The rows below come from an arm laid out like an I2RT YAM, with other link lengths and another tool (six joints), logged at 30 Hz.
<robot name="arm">
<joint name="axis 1" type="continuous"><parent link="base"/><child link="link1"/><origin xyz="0.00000 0.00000 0.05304" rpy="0.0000 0.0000 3.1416"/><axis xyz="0 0 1"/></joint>
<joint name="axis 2" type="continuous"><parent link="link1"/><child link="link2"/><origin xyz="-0.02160 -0.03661 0.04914" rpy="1.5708 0.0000 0.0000"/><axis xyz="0 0 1"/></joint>
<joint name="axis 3" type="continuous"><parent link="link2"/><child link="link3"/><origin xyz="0.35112 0.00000 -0.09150" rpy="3.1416 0.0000 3.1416"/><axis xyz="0 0 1"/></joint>
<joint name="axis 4" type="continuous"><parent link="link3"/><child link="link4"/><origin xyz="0.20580 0.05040 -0.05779" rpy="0.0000 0.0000 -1.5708"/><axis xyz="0 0 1"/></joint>
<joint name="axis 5" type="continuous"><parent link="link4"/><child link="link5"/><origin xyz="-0.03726 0.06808 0.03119" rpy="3.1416 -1.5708 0.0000"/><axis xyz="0 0 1"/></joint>
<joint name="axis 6" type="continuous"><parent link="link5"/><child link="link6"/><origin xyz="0.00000 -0.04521 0.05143" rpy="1.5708 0.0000 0.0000"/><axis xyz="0 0 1"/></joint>
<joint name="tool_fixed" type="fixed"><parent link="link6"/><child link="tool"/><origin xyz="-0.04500 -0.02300 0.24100" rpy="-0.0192 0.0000 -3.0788"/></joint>
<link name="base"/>
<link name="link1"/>
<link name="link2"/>
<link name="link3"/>
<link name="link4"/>
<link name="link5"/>
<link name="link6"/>
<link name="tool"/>
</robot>
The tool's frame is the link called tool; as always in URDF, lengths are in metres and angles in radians. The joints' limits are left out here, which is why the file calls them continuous.
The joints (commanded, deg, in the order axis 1, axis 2, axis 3, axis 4, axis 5, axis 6), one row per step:
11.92, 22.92, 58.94, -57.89, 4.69, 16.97
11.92, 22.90, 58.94, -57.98, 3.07, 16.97
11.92, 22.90, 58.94, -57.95, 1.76, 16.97
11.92, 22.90, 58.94, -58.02, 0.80, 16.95
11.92, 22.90, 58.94, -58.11, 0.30, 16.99
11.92, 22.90, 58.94, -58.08, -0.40, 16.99
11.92, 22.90, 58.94, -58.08, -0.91, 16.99
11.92, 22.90, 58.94, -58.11, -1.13, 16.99
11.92, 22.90, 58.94, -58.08, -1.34, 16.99
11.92, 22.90, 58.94, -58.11, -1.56, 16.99
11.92, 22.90, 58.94, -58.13, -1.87, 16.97
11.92, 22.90, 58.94, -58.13, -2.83, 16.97
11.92, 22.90, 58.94, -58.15, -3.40, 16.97
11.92, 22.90, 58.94, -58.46, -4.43, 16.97
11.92, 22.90, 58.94, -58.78, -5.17, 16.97
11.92, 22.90, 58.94, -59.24, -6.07, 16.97
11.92, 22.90, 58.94, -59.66, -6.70, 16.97
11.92, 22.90, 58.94, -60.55, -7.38, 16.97
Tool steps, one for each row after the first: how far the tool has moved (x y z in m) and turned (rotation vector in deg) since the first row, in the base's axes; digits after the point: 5 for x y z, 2 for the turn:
-0.00235, 0.00783, -0.00030, 0.58, 0.19, 1.50
-0.00416, 0.01416, 0.00008, 1.06, 0.26, 2.72
-0.00575, 0.01875, -0.00015, 1.38, 0.40, 3.62
-0.00669, 0.02109, -0.00055, 1.58, 0.54, 4.06
-0.00776, 0.02443, -0.00020, 1.85, 0.56, 4.71
-0.00860, 0.02685, -0.00007, 2.03, 0.60, 5.19
-0.00903, 0.02788, -0.00019, 2.11, 0.65, 5.39
-0.00933, 0.02889, 0.00005, 2.19, 0.64, 5.59
-0.00977, 0.02992, -0.00007, 2.26, 0.68, 5.79
-0.01035, 0.03138, -0.00010, 2.36, 0.72, 6.08
-0.01206, 0.03589, 0.00020, 2.71, 0.80, 6.97
-0.01315, 0.03855, 0.00028, 2.91, 0.86, 7.50
-0.01571, 0.04321, -0.00115, 3.25, 1.25, 8.45
-0.01780, 0.04649, -0.00270, 3.48, 1.62, 9.12
-0.02054, 0.05043, -0.00495, 3.76, 2.15, 9.94
-0.02270, 0.05312, -0.00706, 3.95, 2.62, 10.50
-0.02600, 0.05582, -0.01178, 4.11, 3.56, 11.10

